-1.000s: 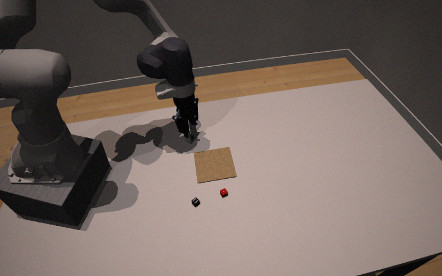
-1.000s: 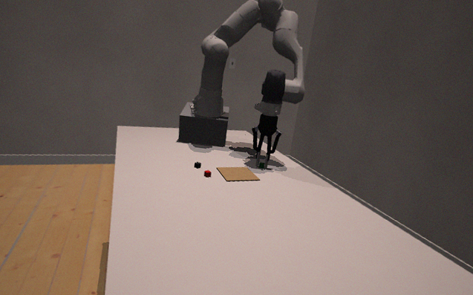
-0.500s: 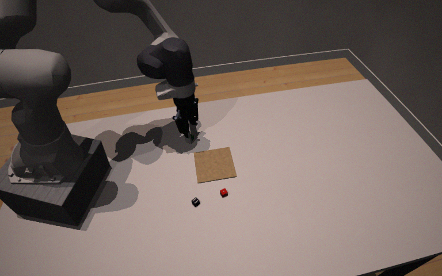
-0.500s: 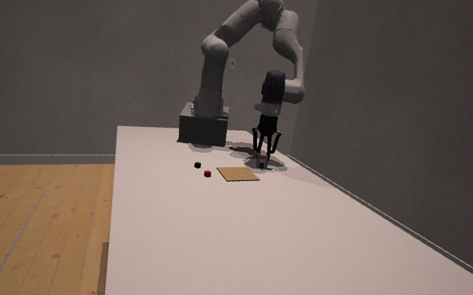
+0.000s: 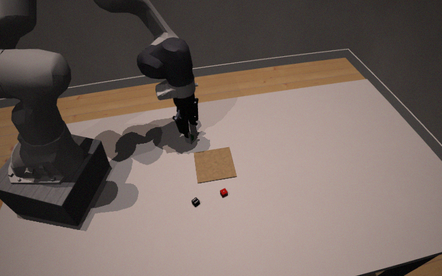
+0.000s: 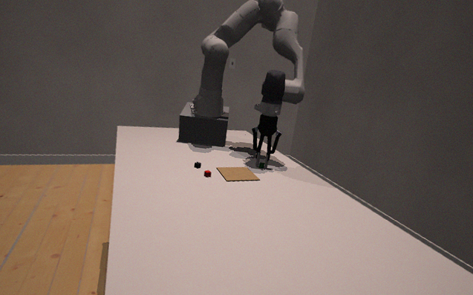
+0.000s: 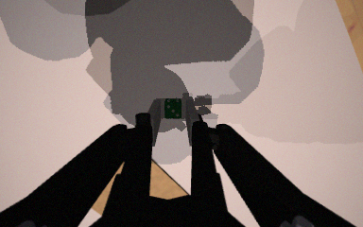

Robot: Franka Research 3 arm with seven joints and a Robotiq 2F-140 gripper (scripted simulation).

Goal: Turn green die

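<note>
The green die lies 30 mm below my hand. From my hand the other things lie so: tan mat 150 mm to the right, 60 mm ahead, 40 mm below; then black die 290 mm to the right, 40 mm behind, 30 mm below; then red die 280 mm to the right, 50 mm ahead, 30 mm below.
</note>
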